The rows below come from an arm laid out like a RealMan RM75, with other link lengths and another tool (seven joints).
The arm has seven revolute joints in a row. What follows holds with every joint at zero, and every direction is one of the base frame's. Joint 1 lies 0.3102 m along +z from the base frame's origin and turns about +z. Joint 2 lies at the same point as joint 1 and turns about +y. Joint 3 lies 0.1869 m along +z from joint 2 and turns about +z. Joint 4 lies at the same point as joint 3 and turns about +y. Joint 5 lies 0.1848 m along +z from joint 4 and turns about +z. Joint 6 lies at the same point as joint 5 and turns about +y. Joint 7 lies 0.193 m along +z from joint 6 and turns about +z. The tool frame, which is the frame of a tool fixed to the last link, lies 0.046 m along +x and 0.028 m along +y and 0.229 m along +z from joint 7; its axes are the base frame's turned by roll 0, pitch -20.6 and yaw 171.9 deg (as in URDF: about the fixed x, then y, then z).
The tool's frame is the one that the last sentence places.
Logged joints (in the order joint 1, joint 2, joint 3, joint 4, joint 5, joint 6, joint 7), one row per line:
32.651 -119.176 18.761 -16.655 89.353 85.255 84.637
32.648 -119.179 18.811 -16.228 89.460 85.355 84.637
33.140 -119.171 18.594 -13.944 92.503 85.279 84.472
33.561 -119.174 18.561 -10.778 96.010 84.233 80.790
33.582 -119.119 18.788 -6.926 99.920 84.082 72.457
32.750 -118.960 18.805 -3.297 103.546 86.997 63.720
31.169 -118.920 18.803 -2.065 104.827 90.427 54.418
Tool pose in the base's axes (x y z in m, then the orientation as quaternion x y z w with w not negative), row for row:
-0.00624 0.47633 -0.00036 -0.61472 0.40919 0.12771 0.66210
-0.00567 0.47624 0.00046 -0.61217 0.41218 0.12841 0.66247
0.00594 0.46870 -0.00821 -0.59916 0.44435 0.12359 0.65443
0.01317 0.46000 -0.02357 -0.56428 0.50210 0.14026 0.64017
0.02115 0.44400 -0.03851 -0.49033 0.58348 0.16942 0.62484
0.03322 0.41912 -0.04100 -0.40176 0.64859 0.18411 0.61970
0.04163 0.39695 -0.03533 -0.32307 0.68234 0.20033 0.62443
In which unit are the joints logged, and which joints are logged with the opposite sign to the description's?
The joints are logged in degrees. Opposite sign: joint 1, joint 7.
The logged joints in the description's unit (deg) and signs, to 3 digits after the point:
-32.651 -119.176 18.761 -16.655 89.353 85.255 -84.637
-32.648 -119.179 18.811 -16.228 89.460 85.355 -84.637
-33.140 -119.171 18.594 -13.944 92.503 85.279 -84.472
-33.561 -119.174 18.561 -10.778 96.010 84.233 -80.790
-33.582 -119.119 18.788 -6.926 99.920 84.082 -72.457
-32.750 -118.960 18.805 -3.297 103.546 86.997 -63.720
-31.169 -118.920 18.803 -2.065 104.827 90.427 -54.418

